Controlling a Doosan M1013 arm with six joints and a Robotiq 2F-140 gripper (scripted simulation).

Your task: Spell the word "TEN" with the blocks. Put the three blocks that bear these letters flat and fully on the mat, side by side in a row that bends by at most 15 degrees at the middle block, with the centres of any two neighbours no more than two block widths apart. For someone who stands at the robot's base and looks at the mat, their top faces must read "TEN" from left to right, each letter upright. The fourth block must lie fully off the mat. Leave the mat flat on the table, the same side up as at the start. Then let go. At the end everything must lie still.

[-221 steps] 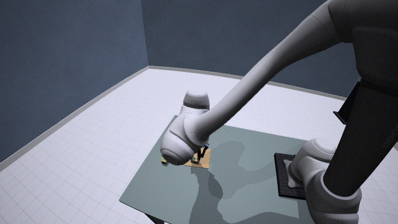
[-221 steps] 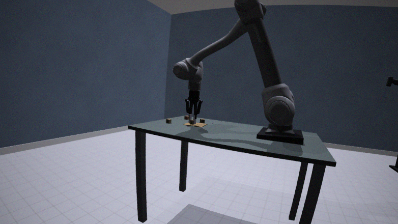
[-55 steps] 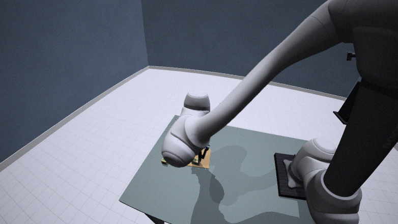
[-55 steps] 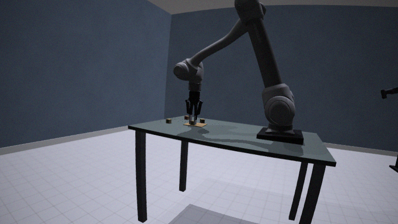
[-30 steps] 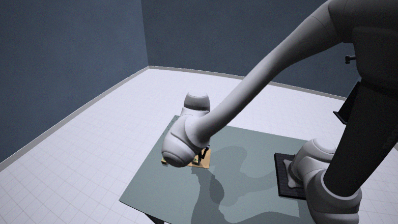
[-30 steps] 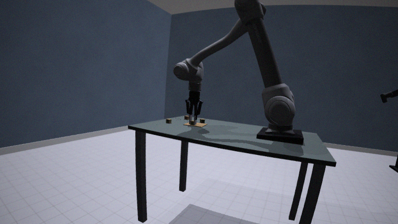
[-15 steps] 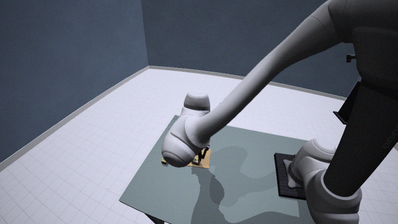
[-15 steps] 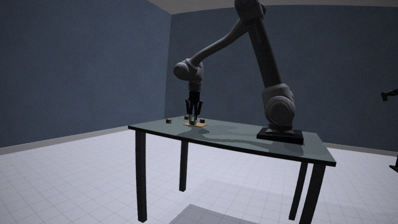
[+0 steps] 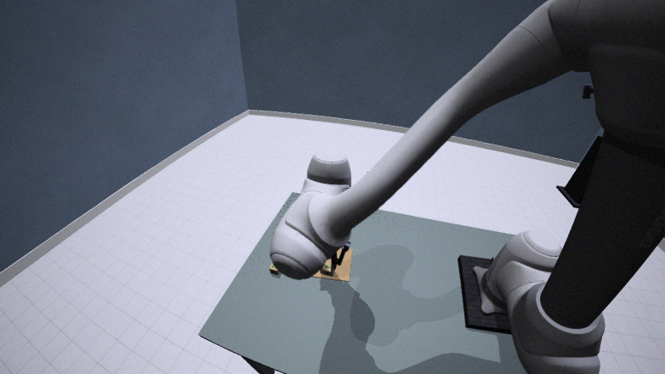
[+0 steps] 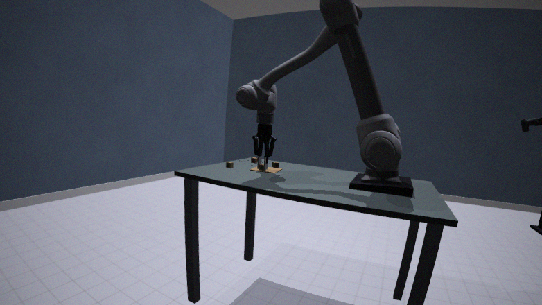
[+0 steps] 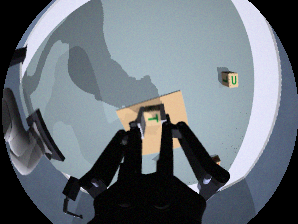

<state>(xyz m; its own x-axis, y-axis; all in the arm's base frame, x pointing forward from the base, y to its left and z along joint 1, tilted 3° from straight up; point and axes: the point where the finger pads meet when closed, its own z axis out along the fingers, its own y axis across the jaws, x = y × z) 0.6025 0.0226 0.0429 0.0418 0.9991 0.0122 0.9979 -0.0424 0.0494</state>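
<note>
Now: hand 2 cm above the block. Round my hand: tan mat: 5 cm to the right, 4 cm below.
</note>
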